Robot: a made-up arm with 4 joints.
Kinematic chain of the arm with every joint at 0, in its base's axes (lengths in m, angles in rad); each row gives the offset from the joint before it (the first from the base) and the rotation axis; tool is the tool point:
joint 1: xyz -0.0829 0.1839 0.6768 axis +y
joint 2: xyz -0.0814 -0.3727 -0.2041 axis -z
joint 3: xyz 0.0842 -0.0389 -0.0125 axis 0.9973 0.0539 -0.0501
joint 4: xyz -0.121 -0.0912 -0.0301 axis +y
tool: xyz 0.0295 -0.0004 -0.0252
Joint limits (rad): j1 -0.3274..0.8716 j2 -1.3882..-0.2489 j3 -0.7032..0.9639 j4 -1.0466..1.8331
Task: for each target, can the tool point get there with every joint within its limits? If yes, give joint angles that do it. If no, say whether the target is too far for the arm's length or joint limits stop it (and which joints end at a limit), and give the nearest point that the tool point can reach.
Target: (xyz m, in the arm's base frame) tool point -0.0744 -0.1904 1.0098
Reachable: no: joint limits stop it (at a limit: joint 1, joint 2, joint 3, joint 4) | nearest point -0.2462 -0.3081 0.6029 | short by 0.457 m
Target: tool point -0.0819 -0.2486 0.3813
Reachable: yes | joints 0.0358 -1.0999 0.2812 0.0630
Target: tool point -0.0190 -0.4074 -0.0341
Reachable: no: too far | nearest point -0.0871 -0.2763 0.3396 | short by 0.402 m
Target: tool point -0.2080 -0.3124 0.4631
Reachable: yes | joints 0.4200 -0.4030 -0.1163 -0.4521
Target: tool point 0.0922 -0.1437 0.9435
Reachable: no: joint limits stop it (at a limit: joint 1, joint 2, joint 3, joint 4) | nearest point 0.0111 -0.2088 0.5265 | short by 0.430 m
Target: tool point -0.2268 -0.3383 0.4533
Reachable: yes | joints 0.3898 -0.5529 -0.2285 1.2686
